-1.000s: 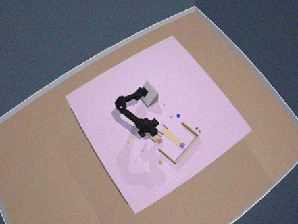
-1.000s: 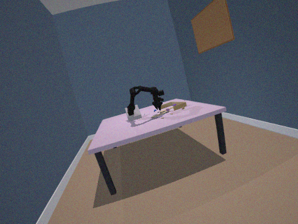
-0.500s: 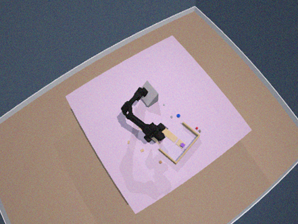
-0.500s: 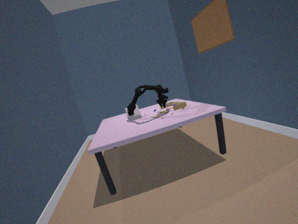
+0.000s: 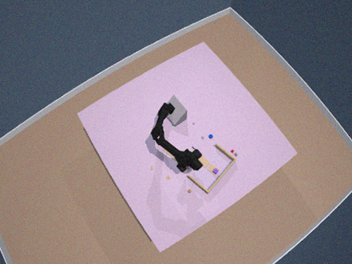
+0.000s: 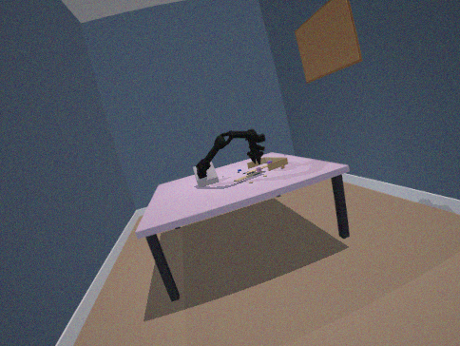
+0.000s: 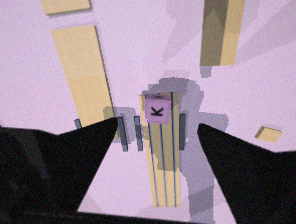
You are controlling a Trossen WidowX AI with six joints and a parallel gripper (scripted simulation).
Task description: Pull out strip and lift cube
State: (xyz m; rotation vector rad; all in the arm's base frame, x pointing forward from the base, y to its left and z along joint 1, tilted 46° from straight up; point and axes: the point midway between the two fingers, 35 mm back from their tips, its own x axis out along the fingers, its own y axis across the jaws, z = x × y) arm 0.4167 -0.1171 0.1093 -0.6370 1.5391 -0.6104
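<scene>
Right now my gripper tip is 4 cm above the labelled cube. The rest, counted from my gripper tip: grey ball (10 cm behind, 22 cm to the left, 6 cm below); then blue ball (7 cm behind, 27 cm to the left, 6 cm below); then plain tan strip (1 cm ahead, 10 cm to the left, 6 cm below).
</scene>
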